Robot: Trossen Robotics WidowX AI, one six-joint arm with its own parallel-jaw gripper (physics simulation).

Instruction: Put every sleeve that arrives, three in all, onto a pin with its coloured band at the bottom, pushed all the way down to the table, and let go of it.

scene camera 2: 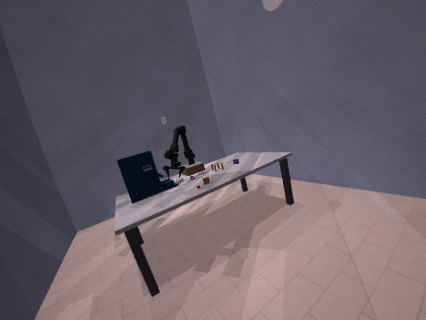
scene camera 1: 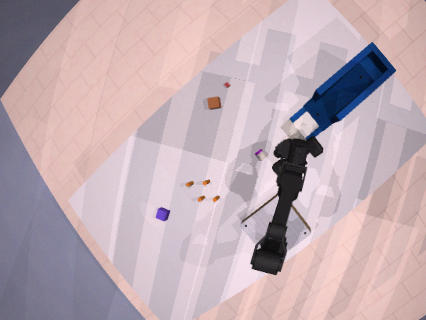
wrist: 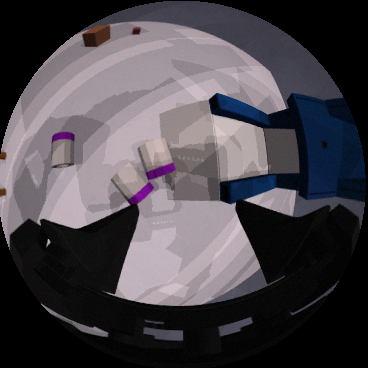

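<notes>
There's a blue dispenser box in view, and the gripper is open and holds nothing.
</notes>
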